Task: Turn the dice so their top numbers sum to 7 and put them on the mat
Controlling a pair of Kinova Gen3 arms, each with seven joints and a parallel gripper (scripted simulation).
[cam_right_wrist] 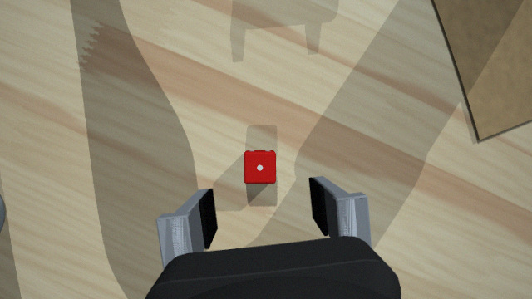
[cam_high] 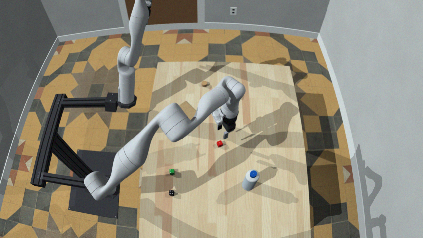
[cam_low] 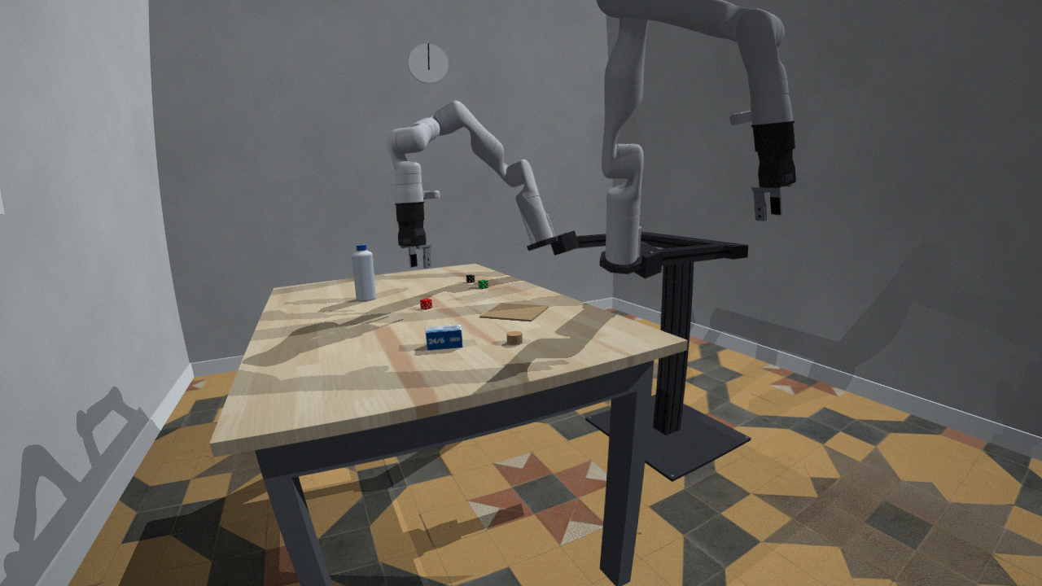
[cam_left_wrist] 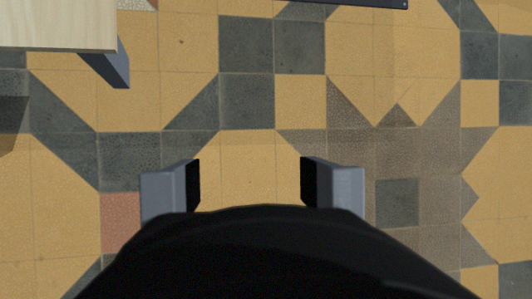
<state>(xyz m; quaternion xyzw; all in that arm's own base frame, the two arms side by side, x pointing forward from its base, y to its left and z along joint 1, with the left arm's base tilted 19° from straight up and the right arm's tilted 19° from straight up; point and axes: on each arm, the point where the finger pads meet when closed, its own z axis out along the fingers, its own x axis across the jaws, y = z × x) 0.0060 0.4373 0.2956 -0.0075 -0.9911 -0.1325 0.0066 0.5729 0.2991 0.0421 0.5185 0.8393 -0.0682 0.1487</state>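
Right now the red die is 10 mm behind my right hand, 10 mm to the right of it and 120 mm below it. From my right hand the other things lie so: green die (240 mm behind, 180 mm to the right, 120 mm below); brown square mat (210 mm behind, 160 mm to the left, 140 mm below); white bottle (150 mm ahead, 230 mm to the right, 50 mm below).
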